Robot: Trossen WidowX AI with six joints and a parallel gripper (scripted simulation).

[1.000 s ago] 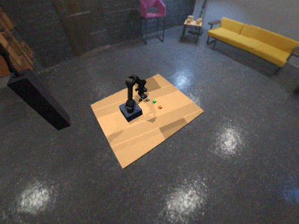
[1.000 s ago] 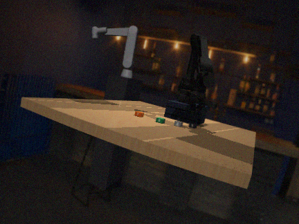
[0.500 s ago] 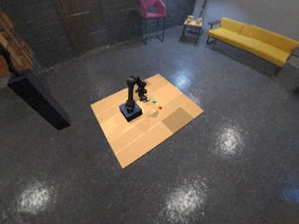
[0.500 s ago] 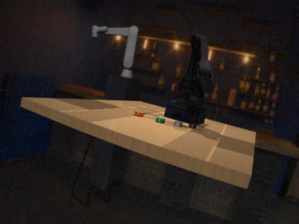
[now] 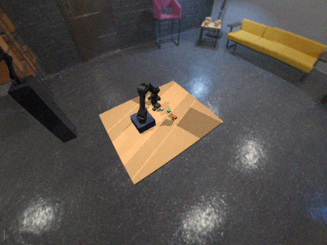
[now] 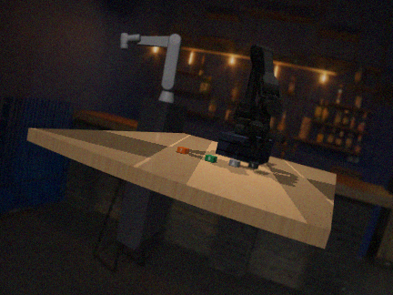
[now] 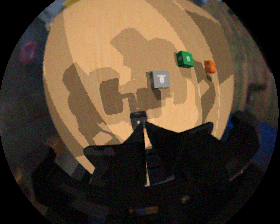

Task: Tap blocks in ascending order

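My gripper tip is now 10 mm past the dark block and 30 mm above it. The rest, counted from my gripper tip: grey block 70 mm ahead, 40 mm to the right, 30 mm below; then orange block 150 mm ahead, 210 mm to the right, 30 mm below; then green block 130 mm ahead, 100 mm to the right, 30 mm below.
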